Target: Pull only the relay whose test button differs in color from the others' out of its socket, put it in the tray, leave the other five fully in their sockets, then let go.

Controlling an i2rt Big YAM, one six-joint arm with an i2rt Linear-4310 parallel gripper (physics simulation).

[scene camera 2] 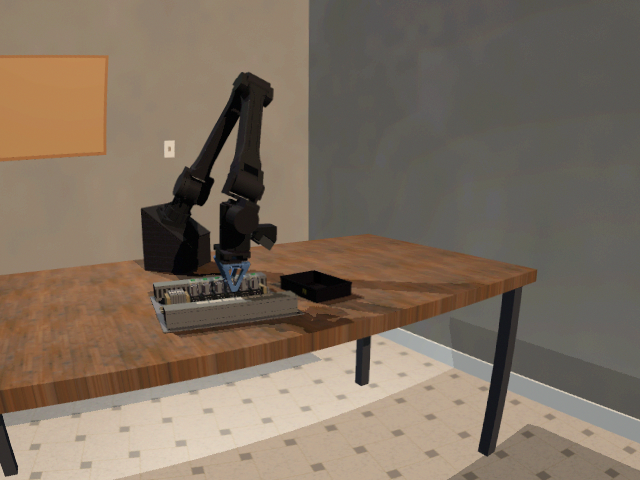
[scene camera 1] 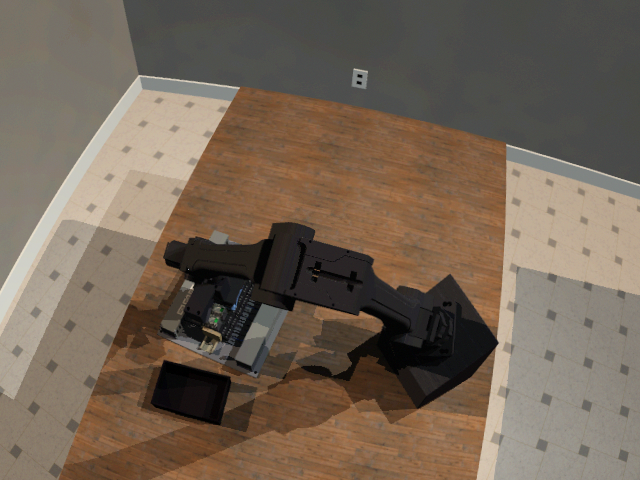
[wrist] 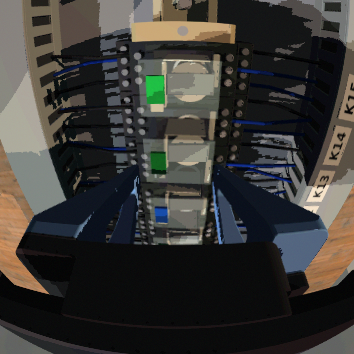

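Observation:
The relay with the blue test button sits in its socket in the relay row in the wrist view. Two relays with green buttons sit in their sockets above it in that view. Part of another relay shows below, cut off by the gripper body; the rest are hidden there. My gripper is open, partly narrowed, pointing down over the row. Its blue fingers stand on either side of the row near the blue-button relay, with nothing held. The black tray stands beside the panel and looks empty.
Grey wire ducts flank the relay row on the panel. Wires run from the sockets to both sides. A tan end block closes the row. The black arm base stands behind the panel in the second scene view.

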